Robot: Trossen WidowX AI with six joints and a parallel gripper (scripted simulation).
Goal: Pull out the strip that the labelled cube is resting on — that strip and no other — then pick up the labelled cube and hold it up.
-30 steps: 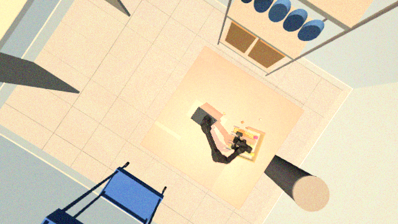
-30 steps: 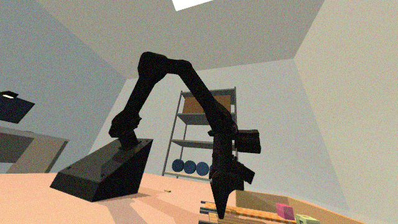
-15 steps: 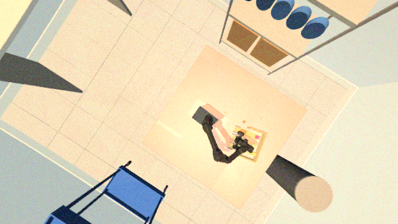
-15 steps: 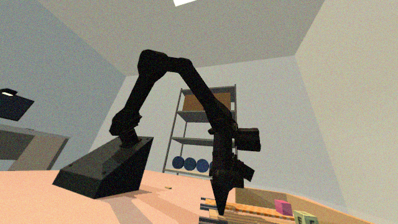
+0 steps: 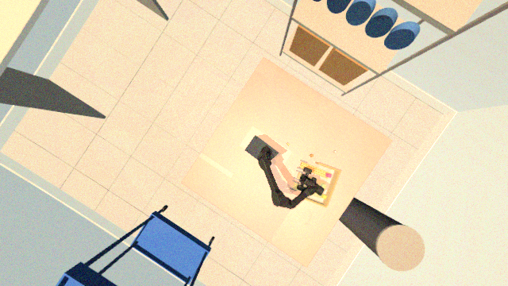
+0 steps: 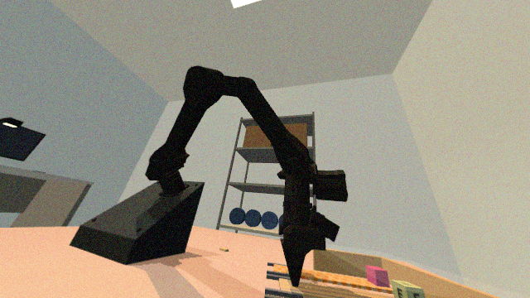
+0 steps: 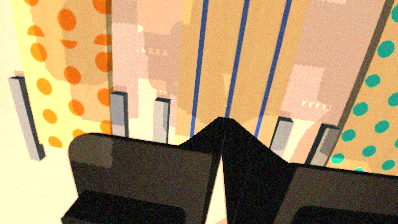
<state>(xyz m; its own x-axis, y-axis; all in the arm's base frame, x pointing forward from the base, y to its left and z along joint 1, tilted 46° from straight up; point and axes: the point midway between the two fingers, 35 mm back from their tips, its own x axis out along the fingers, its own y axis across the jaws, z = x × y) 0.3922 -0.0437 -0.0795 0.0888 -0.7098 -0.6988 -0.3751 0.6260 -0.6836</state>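
Now: gripper tip 180 mm short of the labelled cube, 70 mm to the right of it and 20 mm below it. Round my gripper tip: small pale cube: 350 mm to the left, 70 mm ahead; small tan cube: 190 mm to the left, 60 mm behind.
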